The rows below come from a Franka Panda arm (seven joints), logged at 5 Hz.
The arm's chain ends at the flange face. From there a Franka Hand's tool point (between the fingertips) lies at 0.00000 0.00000 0.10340 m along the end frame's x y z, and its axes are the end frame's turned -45 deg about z.
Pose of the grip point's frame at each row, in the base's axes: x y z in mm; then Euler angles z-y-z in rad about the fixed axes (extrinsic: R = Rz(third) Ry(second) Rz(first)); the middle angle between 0 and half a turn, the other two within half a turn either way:
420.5 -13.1 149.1 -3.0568 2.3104 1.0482
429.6 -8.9 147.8 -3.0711 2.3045 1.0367
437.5 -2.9 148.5 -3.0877 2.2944 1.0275
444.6 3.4 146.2 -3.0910 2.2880 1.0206
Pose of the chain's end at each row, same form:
382.4 -79.3 218.8 -2.2714 2.3104 1.0482
390.5 -75.0 217.0 -2.2857 2.3045 1.0367
397.4 -69.2 217.0 -2.3023 2.2944 1.0275
403.9 -63.0 214.2 -2.3056 2.2880 1.0206

